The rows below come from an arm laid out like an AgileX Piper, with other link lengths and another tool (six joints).
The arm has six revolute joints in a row. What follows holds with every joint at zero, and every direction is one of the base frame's. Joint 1 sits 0.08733 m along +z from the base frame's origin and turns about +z. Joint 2 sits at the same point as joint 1 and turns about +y. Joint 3 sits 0.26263 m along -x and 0.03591 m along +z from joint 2 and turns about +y. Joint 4 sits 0.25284 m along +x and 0.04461 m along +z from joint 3 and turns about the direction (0.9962, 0, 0.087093). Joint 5 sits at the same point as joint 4 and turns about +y. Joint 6 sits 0.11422 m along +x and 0.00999 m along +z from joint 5 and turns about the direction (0.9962, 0, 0.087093). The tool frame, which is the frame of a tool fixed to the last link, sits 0.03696 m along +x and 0.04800 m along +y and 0.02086 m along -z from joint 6; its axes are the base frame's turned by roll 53.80, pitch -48.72 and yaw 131.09 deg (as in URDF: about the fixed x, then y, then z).
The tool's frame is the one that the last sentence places.
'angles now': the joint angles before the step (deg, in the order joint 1, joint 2, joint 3, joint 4, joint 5, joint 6). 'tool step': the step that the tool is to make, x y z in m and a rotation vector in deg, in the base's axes. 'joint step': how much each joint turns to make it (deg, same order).
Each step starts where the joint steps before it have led.
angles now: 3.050 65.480 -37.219 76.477 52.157 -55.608
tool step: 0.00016 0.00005 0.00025 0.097 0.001 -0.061
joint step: 0.001 0.001 0.000 0.114 -0.019 -0.001
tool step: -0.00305 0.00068 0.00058 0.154 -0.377 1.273
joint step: -0.001 -0.002 -0.001 0.118 1.102 -0.822
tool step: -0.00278 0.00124 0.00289 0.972 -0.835 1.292
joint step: 0.000 0.001 0.000 1.220 1.320 -1.493
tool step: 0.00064 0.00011 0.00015 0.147 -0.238 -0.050
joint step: 0.001 0.111 0.001 0.394 -0.068 -0.431
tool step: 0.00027 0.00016 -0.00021 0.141 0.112 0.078
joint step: 0.000 0.185 0.000 0.178 0.111 -0.129
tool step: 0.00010 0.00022 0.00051 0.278 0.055 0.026
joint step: 0.001 0.070 0.001 0.287 0.127 -0.069
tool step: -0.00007 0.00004 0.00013 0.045 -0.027 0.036
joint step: -0.002 0.002 -0.001 0.052 0.045 -0.048
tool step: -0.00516 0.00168 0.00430 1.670 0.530 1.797
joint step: -0.001 0.000 0.000 0.833 2.368 -0.001
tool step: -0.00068 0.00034 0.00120 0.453 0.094 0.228
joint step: 0.000 -0.003 0.000 0.327 0.399 0.002
